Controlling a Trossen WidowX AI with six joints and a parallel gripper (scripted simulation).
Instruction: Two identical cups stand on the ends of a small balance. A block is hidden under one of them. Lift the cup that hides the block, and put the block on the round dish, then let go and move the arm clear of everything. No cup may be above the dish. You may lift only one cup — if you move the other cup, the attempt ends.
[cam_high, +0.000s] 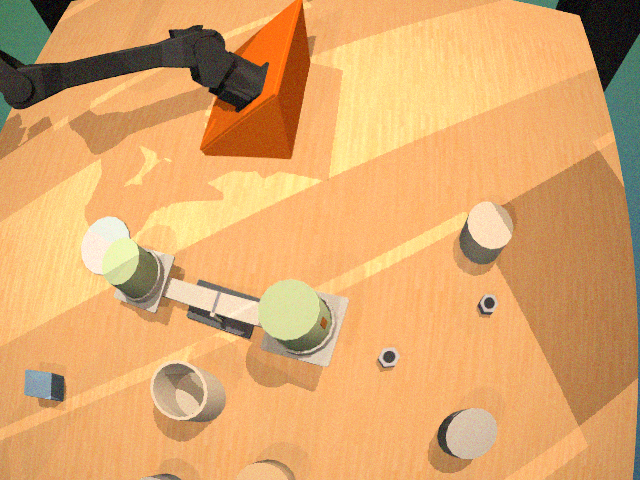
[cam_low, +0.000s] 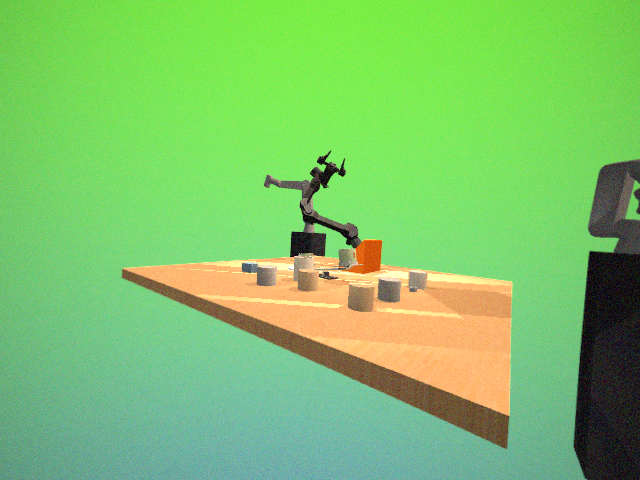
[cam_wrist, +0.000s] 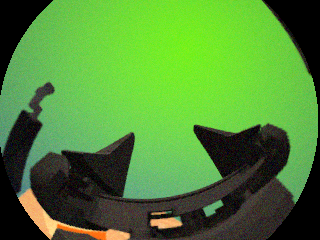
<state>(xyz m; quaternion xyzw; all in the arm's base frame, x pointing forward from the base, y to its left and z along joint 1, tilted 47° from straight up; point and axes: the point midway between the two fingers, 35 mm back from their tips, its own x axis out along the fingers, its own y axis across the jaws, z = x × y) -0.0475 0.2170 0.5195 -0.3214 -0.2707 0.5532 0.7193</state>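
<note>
Now: gripper tip 62 cm above the pale green block, 32 cm short of it and 6 cm to the right of it. From my gripper tip the other things lie so: blue block 64 cm below, 53 cm ahead, 10 cm to the right; beige cup 62 cm below, 48 cm ahead, 17 cm to the left; round white dish 66 cm below, 27 cm ahead, 4 cm to the right.
</note>
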